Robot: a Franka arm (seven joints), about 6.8 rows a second.
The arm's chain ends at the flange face. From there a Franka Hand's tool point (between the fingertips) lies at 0.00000 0.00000 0.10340 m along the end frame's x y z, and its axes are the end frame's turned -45 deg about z.
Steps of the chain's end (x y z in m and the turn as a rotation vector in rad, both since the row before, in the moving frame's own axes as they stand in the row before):
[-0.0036 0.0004 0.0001 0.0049 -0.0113 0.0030]
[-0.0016 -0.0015 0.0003 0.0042 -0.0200 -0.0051]
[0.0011 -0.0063 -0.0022 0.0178 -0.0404 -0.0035]
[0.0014 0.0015 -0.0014 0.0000 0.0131 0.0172]
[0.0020 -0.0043 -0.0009 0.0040 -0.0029 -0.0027]
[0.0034 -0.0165 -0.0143 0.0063 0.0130 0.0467]
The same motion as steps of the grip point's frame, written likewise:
[-0.0033 -0.0034 0.0001 0.0115 -0.0045 0.0030]
[-0.0012 -0.0040 0.0003 0.0171 -0.0112 -0.0051]
[0.0036 -0.0079 -0.0023 0.0412 -0.0160 -0.0035]
[0.0009 0.0030 -0.0014 -0.0093 0.0093 0.0172]
[0.0045 -0.0021 -0.0009 0.0049 0.0008 -0.0027]
[0.0155 -0.0087 -0.0143 -0.0047 0.0136 0.0467]

